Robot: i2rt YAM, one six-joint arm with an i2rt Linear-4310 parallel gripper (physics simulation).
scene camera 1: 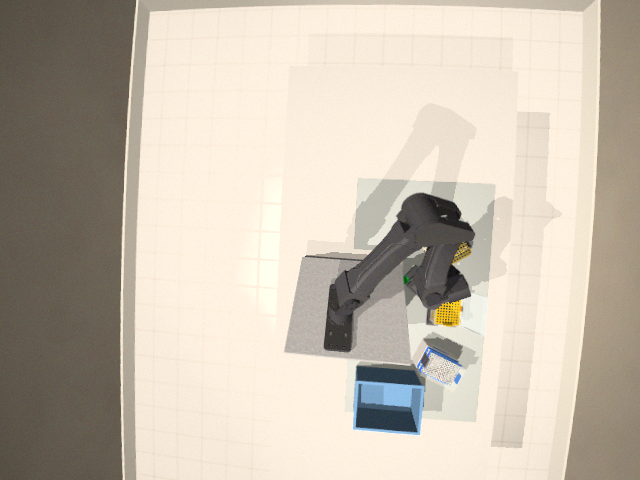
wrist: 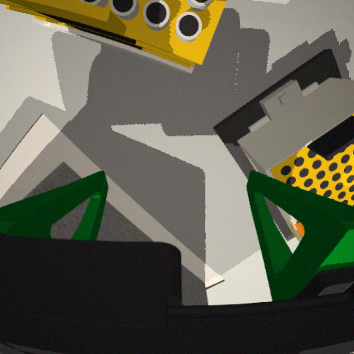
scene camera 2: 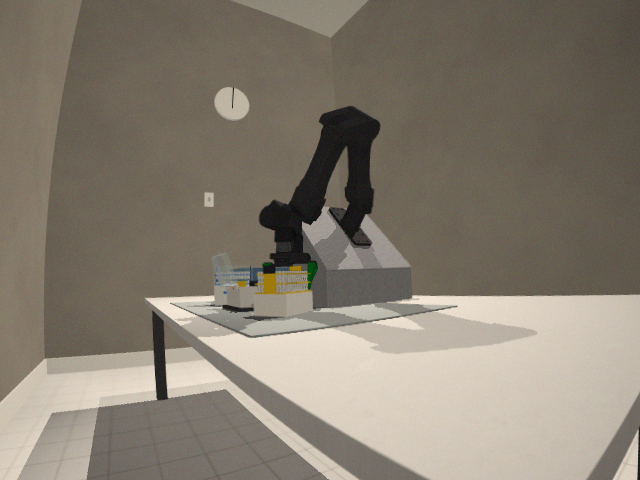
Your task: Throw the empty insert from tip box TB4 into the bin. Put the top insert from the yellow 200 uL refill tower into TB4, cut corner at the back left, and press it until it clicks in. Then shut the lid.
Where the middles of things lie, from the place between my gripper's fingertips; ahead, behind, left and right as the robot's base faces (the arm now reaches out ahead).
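Scene:
I find the clear lid (scene camera 1: pixel 475 308) 160 mm ahead of my hand, 80 mm to the right of it and 70 mm above it. The yellow insert full of tips (wrist: pixel 188 36) is 70 mm ahead of my hand and 110 mm to the left of it, and 30 mm above it. As for the blue-and-white tip box (scene camera 1: pixel 432 362), it sits 70 mm ahead of my hand, 270 mm to the right of it and 20 mm above it, while the blue bin (scene camera 1: pixel 386 400) is 90 mm behind my hand, 410 mm to the right of it and 20 mm above it.

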